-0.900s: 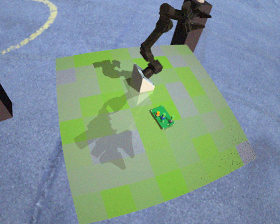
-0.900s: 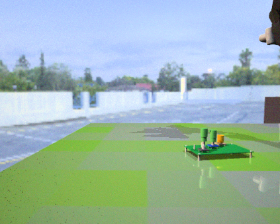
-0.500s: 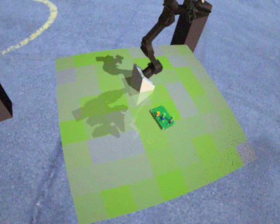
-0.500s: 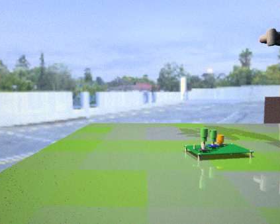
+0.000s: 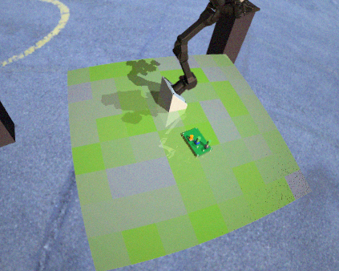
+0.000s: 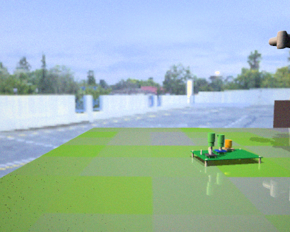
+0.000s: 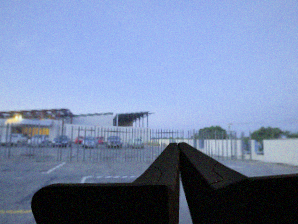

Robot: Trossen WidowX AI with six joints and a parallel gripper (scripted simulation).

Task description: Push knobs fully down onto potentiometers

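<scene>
Right now the green knob is 17 cm ahead of my gripper tip, 25 cm to the right of it and 67 cm below it.
</scene>
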